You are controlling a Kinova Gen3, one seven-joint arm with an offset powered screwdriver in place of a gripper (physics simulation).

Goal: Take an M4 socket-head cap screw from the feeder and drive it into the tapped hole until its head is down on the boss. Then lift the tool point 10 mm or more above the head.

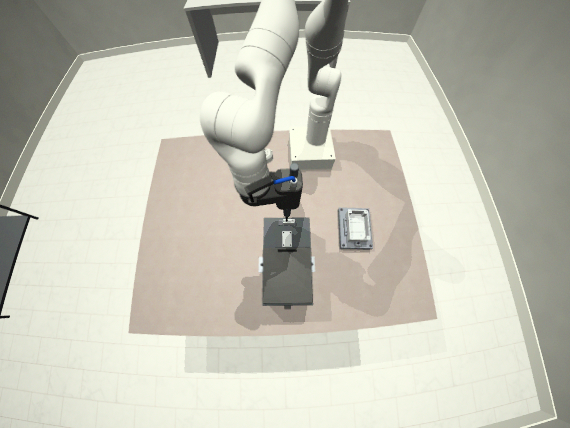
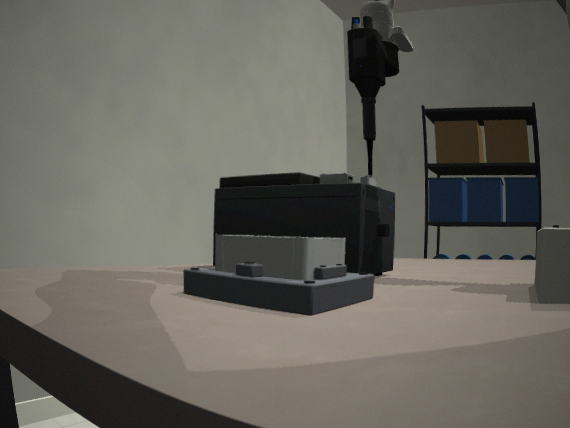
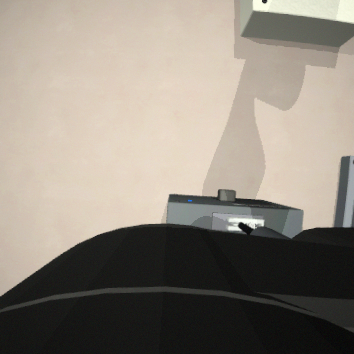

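Observation:
My gripper, a black screwdriver [image 1: 287, 219] [image 2: 370, 174] [image 3: 241, 225], points straight down. Its bit tip is at the small light pick-up block [image 1: 291, 221] [image 2: 369, 181] [image 3: 258, 222] on the end of the dark screw feeder [image 1: 287, 282] [image 2: 290, 212] [image 3: 186, 210]. Whether the tip touches a screw or holds one is too small to tell. No screw can be made out. A light grey open housing [image 1: 358, 228] [image 2: 265, 256] sits in a dark grey fixture plate [image 1: 342, 243] [image 2: 245, 295] beside the feeder. The tapped hole and its boss cannot be made out.
The arm's pale base block [image 1: 312, 163] [image 2: 552, 265] [image 3: 295, 31] stands behind the feeder. A light plate [image 1: 287, 239] [image 2: 334, 178] lies on the feeder's top near the pick-up block. A shelf rack [image 2: 425, 200] with boxes stands in the background.

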